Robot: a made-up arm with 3 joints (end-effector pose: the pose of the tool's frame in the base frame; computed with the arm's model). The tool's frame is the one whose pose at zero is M.
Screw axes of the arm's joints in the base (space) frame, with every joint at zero. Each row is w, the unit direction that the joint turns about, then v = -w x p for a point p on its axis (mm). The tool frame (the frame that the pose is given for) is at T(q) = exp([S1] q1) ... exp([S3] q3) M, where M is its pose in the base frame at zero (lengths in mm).
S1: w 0 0 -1 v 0 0 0
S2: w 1 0 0 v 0 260 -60
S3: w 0 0 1 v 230 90 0
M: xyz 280 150 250 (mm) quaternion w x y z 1 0 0 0
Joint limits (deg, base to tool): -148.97..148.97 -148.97..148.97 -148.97..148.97
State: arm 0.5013 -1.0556 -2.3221
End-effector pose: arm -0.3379 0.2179 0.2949 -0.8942 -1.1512 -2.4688
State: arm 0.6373 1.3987 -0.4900
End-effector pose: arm 0.1937 -0.0724 0.1847 1.4603 -0.1077 -0.9300
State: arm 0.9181 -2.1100 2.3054
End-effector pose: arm -0.3316 0.0972 -0.1624 0.0910 2.2203 0.8055
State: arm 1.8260 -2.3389 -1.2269
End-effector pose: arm 0.1994 -0.0101 0.4146 -2.7331 0.8441 -1.2127
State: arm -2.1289 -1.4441 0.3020
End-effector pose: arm -0.2163 0.2033 0.0567 -1.0933 -1.4164 1.9047
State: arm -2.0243 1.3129 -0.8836
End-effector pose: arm -0.0607 0.0626 0.0962 0.1606 1.3679 0.9652
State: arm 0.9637 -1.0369 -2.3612
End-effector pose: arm -0.2052 0.3557 0.2837 1.1351 0.9537 2.5878
